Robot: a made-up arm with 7 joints. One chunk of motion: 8 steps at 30 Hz.
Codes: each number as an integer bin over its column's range. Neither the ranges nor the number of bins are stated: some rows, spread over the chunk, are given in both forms.
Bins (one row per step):
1: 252 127 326 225 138 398
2: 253 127 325 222 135 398
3: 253 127 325 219 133 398
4: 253 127 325 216 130 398
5: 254 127 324 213 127 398
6: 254 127 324 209 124 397
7: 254 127 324 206 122 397
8: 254 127 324 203 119 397
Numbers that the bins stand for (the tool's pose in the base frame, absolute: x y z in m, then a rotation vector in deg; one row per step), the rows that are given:
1: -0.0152 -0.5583 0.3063 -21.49 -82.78 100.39
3: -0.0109 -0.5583 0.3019 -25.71 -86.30 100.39
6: -0.0065 -0.5583 0.2976 -32.76 -92.64 99.69
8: -0.0065 -0.5583 0.2976 -36.99 -96.16 99.69
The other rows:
2: -0.0109 -0.5583 0.3019 -23.60 -84.89 100.39
4: -0.0109 -0.5583 0.3019 -27.83 -88.41 100.39
5: -0.0065 -0.5583 0.2976 -29.94 -90.53 100.39
7: -0.0065 -0.5583 0.2976 -34.87 -94.05 99.69

